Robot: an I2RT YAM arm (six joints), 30 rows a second.
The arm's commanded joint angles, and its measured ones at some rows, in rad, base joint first. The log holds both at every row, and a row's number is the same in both.
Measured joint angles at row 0:
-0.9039 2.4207 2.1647 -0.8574 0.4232 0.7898
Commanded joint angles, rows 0 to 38:
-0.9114 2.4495 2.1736 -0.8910 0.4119 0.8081
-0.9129 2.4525 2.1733 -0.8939 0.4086 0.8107
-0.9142 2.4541 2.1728 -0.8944 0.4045 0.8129
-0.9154 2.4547 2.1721 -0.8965 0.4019 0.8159
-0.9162 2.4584 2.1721 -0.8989 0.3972 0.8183
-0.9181 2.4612 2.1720 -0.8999 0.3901 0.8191
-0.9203 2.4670 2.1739 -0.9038 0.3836 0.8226
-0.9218 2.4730 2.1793 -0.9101 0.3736 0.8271
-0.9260 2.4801 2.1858 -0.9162 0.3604 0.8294
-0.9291 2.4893 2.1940 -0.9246 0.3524 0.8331
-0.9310 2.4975 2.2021 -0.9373 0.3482 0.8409
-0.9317 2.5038 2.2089 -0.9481 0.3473 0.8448
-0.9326 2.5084 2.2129 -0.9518 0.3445 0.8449
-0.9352 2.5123 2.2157 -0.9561 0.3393 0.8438
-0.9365 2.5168 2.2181 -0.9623 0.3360 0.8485
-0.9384 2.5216 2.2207 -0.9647 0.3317 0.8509
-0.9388 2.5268 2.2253 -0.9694 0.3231 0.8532
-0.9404 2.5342 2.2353 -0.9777 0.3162 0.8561
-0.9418 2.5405 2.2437 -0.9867 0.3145 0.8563
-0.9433 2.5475 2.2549 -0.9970 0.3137 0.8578
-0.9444 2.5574 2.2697 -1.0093 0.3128 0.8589
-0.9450 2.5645 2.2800 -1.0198 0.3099 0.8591
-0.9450 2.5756 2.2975 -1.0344 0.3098 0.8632
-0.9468 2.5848 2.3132 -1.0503 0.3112 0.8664
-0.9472 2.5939 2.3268 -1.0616 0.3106 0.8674
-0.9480 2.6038 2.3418 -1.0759 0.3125 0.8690
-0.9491 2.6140 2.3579 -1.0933 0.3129 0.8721
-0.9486 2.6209 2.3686 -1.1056 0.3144 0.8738
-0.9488 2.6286 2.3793 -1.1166 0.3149 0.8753
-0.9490 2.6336 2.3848 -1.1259 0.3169 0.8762
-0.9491 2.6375 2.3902 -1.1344 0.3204 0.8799
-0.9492 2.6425 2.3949 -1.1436 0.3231 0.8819
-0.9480 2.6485 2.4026 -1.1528 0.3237 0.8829
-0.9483 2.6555 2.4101 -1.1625 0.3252 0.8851
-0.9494 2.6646 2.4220 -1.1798 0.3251 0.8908
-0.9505 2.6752 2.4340 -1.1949 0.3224 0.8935
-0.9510 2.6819 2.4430 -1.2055 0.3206 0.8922
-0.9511 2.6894 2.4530 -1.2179 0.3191 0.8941
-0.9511 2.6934 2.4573 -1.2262 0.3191 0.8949
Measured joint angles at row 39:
-0.9379 2.5984 2.4760 -1.0904 0.3431 0.8734
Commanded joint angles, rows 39 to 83:
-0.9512 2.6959 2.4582 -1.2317 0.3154 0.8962
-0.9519 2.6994 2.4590 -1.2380 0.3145 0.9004
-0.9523 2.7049 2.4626 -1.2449 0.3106 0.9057
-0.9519 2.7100 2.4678 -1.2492 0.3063 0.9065
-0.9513 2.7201 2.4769 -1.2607 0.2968 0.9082
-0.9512 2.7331 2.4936 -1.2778 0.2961 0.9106
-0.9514 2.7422 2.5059 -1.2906 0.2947 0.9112
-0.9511 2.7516 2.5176 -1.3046 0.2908 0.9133
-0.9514 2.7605 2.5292 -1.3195 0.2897 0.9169
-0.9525 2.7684 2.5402 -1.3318 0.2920 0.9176
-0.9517 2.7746 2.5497 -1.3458 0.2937 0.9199
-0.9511 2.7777 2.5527 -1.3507 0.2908 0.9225
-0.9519 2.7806 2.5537 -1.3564 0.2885 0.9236
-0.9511 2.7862 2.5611 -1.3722 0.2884 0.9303
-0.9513 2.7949 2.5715 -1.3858 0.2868 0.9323
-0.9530 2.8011 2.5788 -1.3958 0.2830 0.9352
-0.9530 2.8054 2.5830 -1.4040 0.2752 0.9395
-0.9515 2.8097 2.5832 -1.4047 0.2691 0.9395
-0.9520 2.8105 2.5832 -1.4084 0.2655 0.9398
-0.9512 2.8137 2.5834 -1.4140 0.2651 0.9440
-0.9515 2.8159 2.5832 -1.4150 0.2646 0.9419
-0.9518 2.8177 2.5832 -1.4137 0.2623 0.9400
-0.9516 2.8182 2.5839 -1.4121 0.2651 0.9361
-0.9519 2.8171 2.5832 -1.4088 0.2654 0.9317
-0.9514 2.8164 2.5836 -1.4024 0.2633 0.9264
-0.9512 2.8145 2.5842 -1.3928 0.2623 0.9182
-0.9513 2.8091 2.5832 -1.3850 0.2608 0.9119
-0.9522 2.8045 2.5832 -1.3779 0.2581 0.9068
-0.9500 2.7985 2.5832 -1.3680 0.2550 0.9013
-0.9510 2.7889 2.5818 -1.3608 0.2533 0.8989
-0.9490 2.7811 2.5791 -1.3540 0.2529 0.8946
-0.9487 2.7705 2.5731 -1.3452 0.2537 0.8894
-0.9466 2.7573 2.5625 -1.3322 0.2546 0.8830
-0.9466 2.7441 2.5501 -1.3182 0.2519 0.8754
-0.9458 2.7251 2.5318 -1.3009 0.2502 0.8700
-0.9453 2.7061 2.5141 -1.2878 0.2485 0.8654
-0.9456 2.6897 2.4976 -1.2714 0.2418 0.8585
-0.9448 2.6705 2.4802 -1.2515 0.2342 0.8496
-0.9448 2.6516 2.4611 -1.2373 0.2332 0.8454
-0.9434 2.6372 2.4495 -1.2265 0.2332 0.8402
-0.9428 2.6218 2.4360 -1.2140 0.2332 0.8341
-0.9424 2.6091 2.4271 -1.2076 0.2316 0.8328
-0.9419 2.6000 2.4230 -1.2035 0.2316 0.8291
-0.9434 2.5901 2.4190 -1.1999 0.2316 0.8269
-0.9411 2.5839 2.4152 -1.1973 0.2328 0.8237
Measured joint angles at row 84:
-0.9478 2.5870 2.4592 -1.0931 0.2897 0.8486
